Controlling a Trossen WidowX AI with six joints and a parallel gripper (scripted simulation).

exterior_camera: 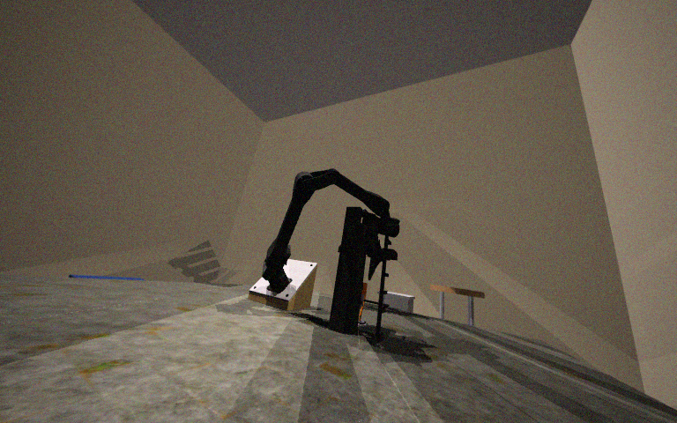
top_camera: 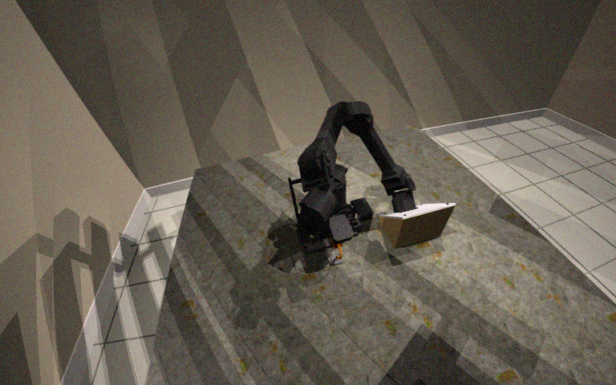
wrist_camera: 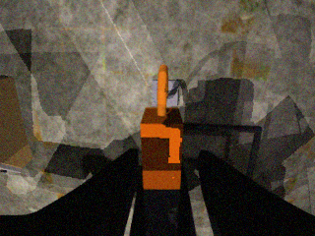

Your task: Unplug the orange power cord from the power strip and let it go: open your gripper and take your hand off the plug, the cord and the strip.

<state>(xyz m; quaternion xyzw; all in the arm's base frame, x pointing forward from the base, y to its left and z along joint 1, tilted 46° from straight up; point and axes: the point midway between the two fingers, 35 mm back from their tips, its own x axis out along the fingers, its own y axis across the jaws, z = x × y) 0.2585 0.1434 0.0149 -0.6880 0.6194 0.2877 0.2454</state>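
Now: gripper tip 3 cm to the left of the orange plug and 2 cm above it. Round my gripper tip: thin black frame (11 cm to the right, 10 cm ahead, 1 cm above); then black upright block (15 cm to the right, 3 cm above, 1 cm ahead).
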